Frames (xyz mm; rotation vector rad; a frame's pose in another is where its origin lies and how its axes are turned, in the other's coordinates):
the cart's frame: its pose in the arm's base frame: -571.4 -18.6 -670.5 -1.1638 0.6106 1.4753
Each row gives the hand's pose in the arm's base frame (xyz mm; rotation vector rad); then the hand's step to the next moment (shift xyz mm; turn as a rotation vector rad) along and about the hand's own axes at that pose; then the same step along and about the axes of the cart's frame.
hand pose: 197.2 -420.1 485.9 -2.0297 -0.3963 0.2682
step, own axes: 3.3 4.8 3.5 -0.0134 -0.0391 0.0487
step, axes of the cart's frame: 6.4 -1.7 -1.4 0.0082 0.0177 0.0608
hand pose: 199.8 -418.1 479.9 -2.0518 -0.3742 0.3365
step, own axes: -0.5 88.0 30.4 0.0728 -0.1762 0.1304
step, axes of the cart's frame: 74.4 25.8 -49.6 0.0151 -0.0694 0.2198
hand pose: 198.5 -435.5 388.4 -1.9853 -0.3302 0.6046
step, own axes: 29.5 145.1 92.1 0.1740 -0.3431 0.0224
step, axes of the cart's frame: 157.4 61.1 -43.5 -0.0963 -0.2555 0.2719
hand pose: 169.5 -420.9 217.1 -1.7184 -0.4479 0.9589
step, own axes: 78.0 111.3 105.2 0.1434 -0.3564 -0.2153
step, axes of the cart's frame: 158.1 60.0 30.6 -0.1964 -0.3826 0.0946
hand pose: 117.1 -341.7 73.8 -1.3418 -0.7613 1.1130
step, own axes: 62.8 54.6 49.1 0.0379 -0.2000 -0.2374
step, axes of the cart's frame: 78.7 26.7 49.2 -0.1299 -0.2799 -0.0507
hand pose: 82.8 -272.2 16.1 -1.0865 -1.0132 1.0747
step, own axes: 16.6 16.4 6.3 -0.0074 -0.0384 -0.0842
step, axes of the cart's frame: 19.9 3.2 13.4 -0.0235 -0.0793 -0.0422
